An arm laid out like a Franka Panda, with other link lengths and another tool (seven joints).
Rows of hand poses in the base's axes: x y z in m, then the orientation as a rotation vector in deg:
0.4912, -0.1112, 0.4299, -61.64, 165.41, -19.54
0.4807, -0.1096, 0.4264, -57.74, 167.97, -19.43
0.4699, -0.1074, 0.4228, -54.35, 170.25, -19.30
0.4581, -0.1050, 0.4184, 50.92, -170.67, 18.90
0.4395, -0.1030, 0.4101, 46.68, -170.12, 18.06
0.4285, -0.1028, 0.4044, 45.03, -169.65, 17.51
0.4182, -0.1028, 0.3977, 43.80, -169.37, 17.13
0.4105, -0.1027, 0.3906, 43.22, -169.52, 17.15
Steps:
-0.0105, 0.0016, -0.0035, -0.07, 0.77, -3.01
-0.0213, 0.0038, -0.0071, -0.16, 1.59, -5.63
-0.0331, 0.0062, -0.0115, -0.24, 2.51, -7.91
-0.0517, 0.0082, -0.0198, -0.33, 4.06, -10.61
-0.0627, 0.0084, -0.0255, -0.33, 4.94, -11.66
-0.0730, 0.0084, -0.0322, -0.32, 5.52, -12.44
-0.0807, 0.0085, -0.0393, -0.31, 5.47, -12.83

